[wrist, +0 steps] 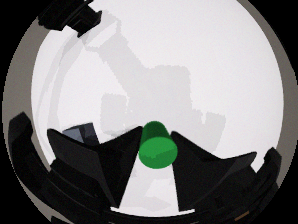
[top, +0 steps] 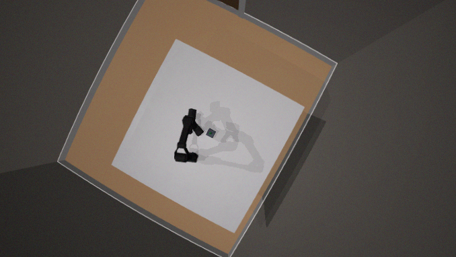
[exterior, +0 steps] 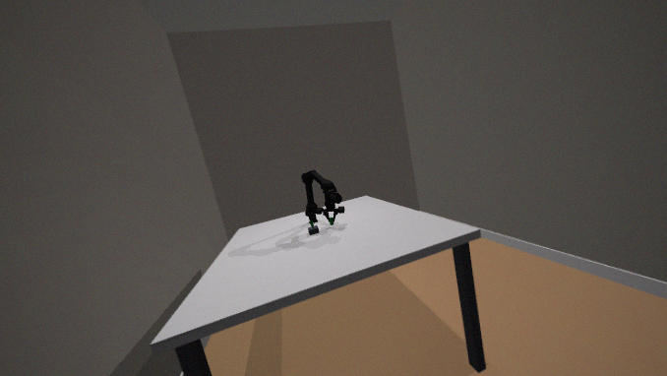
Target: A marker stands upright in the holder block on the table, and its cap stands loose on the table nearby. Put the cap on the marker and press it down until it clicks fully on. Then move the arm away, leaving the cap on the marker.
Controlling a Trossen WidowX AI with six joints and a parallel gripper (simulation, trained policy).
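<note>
Right now my gripper tip is 14 cm to the left of the green marker, 3 cm below it and 1 cm short of it. Round my gripper tip: green cap: 1 cm ahead, 1 cm above; then grey holder block: 14 cm to the right, 2 cm below, 1 cm ahead.
</note>
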